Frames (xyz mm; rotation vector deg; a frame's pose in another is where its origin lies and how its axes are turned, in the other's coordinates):
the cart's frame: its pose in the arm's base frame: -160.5 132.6 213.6 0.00 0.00 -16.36
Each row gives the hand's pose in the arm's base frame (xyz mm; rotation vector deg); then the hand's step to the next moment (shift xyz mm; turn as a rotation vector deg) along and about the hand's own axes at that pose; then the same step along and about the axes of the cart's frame.
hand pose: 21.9 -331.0 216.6 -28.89 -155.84 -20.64
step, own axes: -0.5 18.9 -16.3 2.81 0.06 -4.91
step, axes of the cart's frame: 8.6 15.0 18.0 -0.79 -0.87 5.53
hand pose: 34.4 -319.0 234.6 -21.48 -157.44 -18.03
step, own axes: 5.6 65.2 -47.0 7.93 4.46 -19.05
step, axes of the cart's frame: 13.4 56.3 56.1 -0.24 0.91 21.09
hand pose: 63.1 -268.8 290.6 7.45 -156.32 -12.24
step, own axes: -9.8 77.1 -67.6 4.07 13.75 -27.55
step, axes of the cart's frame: 10.7 74.2 70.6 3.45 10.85 28.90
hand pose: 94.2 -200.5 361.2 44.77 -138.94 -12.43
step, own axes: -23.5 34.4 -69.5 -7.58 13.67 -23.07
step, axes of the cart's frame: 24.9 52.2 56.7 6.59 18.63 19.65
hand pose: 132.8 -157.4 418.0 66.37 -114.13 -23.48
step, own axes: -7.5 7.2 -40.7 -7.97 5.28 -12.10
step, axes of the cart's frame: 23.5 21.8 27.1 4.94 12.65 7.30
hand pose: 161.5 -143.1 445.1 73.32 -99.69 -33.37
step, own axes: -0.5 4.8 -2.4 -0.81 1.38 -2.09
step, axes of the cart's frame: -1.1 2.3 4.8 0.67 1.76 1.84
